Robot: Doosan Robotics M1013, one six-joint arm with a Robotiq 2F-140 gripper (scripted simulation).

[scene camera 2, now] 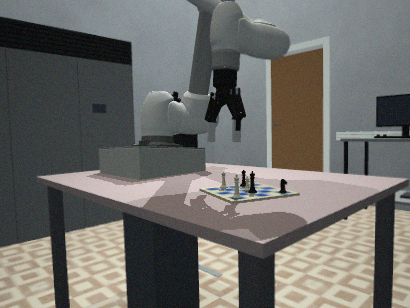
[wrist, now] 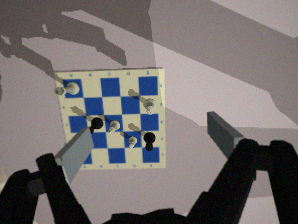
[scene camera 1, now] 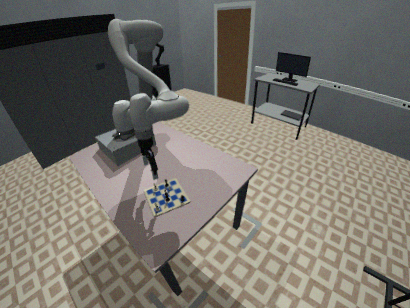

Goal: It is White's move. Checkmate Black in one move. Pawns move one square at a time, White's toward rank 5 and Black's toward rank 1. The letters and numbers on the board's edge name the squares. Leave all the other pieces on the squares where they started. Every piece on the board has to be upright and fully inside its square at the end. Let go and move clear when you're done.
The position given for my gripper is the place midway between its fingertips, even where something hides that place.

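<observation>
I can see my gripper (scene camera 2: 222, 142) in scene camera 2, and I find it in the wrist view as well (wrist: 148, 129).
</observation>
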